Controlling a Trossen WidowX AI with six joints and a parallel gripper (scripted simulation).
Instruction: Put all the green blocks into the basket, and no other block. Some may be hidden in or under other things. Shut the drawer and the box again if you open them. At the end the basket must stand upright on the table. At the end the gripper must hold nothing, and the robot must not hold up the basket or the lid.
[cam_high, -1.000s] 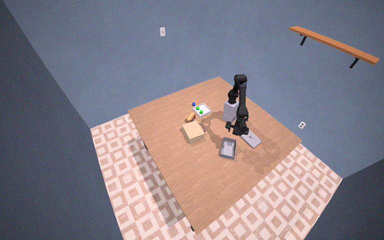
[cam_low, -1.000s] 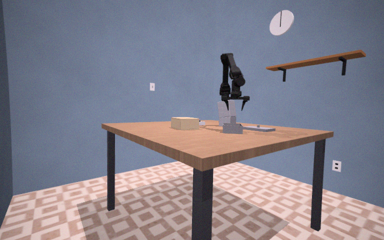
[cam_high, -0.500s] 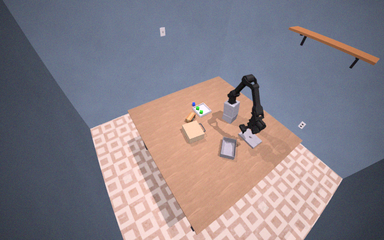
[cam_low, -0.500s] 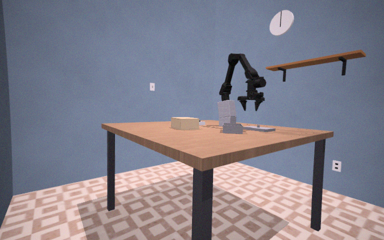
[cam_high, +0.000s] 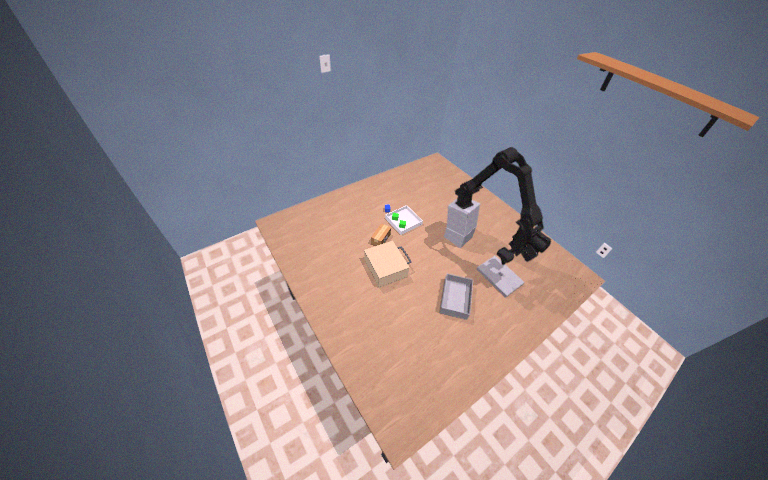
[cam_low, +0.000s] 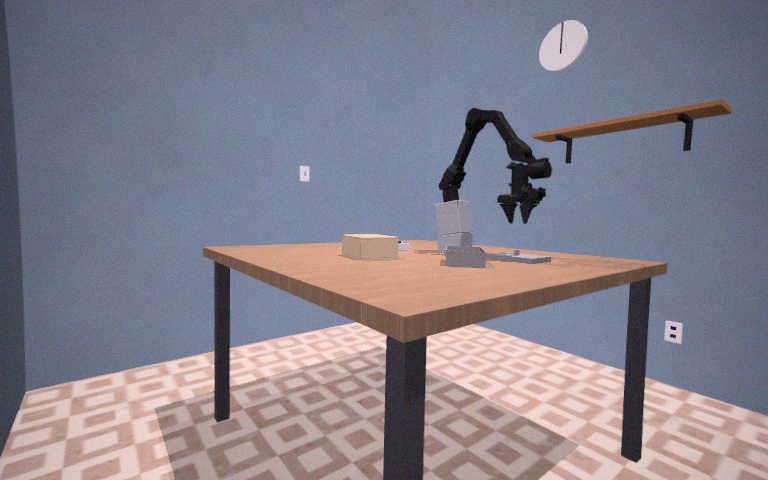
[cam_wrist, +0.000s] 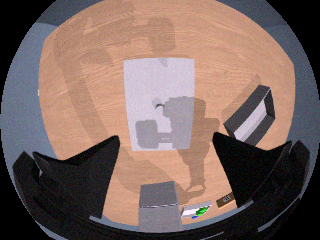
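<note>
Now: hand 15 cm above the grey lidded box. From my hand the other things lie so: white basket: 53 cm to the right, 20 cm ahead, 16 cm below; then drawer: 42 cm ahead, 31 cm to the right, 14 cm below; then tan drawer cabinet: 45 cm ahead, 31 cm to the right, 13 cm below.
</note>
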